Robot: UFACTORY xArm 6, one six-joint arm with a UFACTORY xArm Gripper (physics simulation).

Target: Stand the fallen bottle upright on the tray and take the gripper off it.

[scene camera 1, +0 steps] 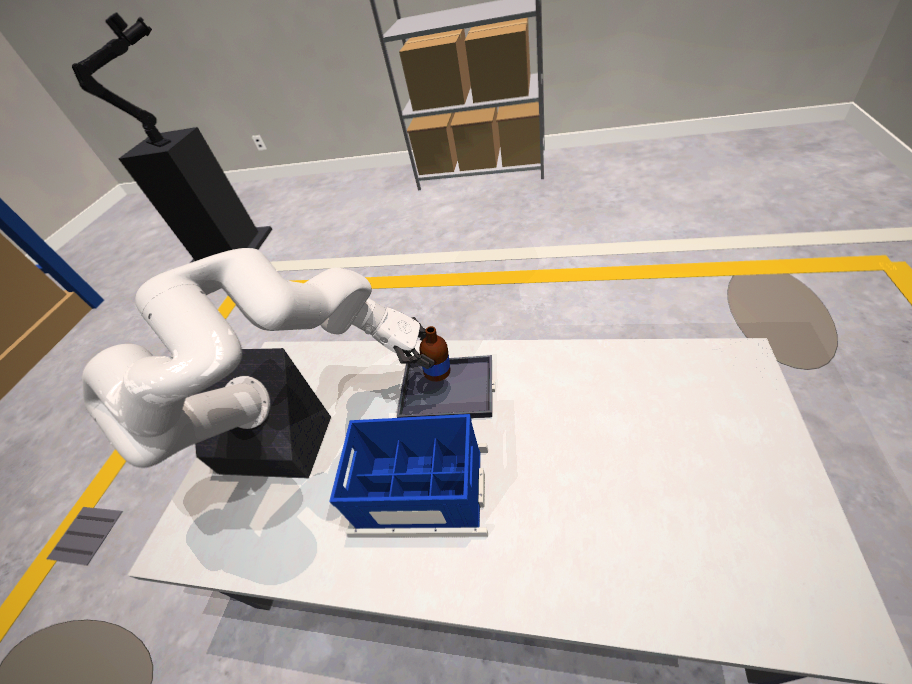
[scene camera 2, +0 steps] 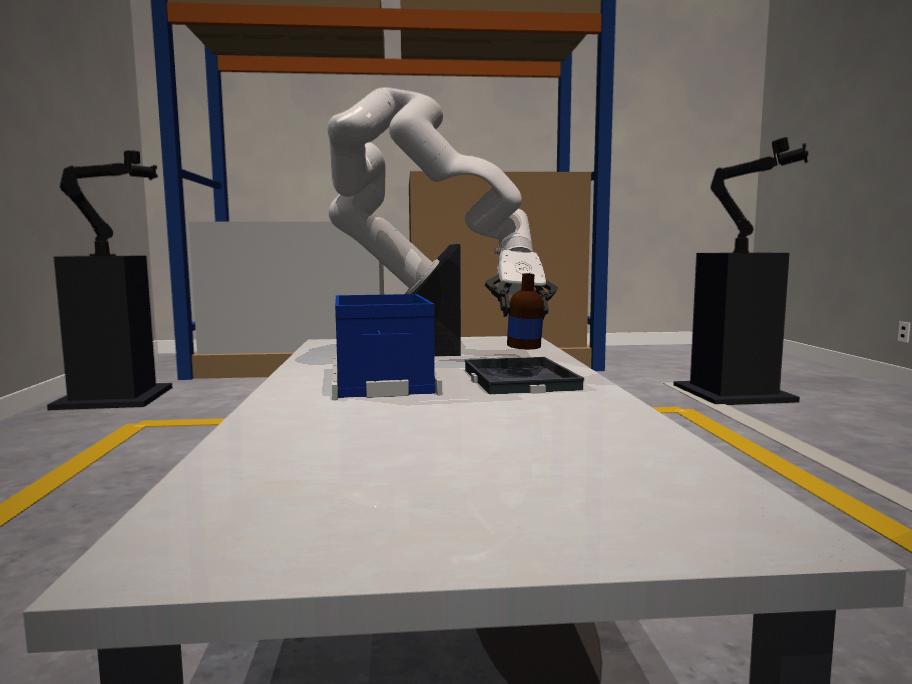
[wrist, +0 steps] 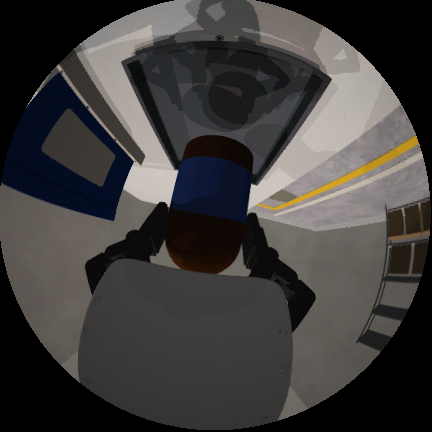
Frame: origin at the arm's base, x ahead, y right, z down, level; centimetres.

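Seen in the pictures: gripper, between the fingertips: (scene camera 1: 433,353) (scene camera 2: 525,314) (wrist: 205,219); arm's base, origin of its link: (scene camera 1: 247,402) (scene camera 2: 424,278).
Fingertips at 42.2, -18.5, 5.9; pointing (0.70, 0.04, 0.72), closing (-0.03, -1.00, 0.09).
Pixels of each thing's top centre, then the offset from my fingertips to it, as dx, dy, dz. Level surfaces: height alone.
- brown bottle, centre of its top: (wrist: 189,301) (scene camera 2: 526,273) (scene camera 1: 427,330) +0.2, -0.1, -8.7
- dark tray, centre of its top: (wrist: 215,135) (scene camera 2: 519,367) (scene camera 1: 445,384) +1.2, +1.4, +11.4
- blue crate, centre of its top: (scene camera 2: 380,299) (scene camera 1: 402,455) (wrist: 49,198) -1.4, +30.6, -3.6
- table, height of its surface: dz +13.9
The brown bottle (scene camera 1: 435,347) (scene camera 2: 525,328) (wrist: 211,187) with a blue label is close to upright, neck up, in the air. My gripper (scene camera 1: 428,348) (scene camera 2: 525,307) (wrist: 205,219) is shut on its upper body, one black finger on each side. The dark tray (scene camera 1: 467,391) (scene camera 2: 508,383) (wrist: 293,132) lies flat on the table. In scene camera 2 a gap shows between the bottle's base and the tray. In scene camera 1 the bottle appears over the tray's back left part. The neck is hidden in the wrist view.
A blue crate (scene camera 1: 468,508) (scene camera 2: 384,360) (wrist: 30,162) with dividers stands on the table (scene camera 1: 626,478) (scene camera 2: 471,500), beside the tray. Small light brackets (scene camera 1: 481,488) (scene camera 2: 386,388) sit along the crate's base. The black robot mount (scene camera 1: 294,419) stands left of the tray in scene camera 1.
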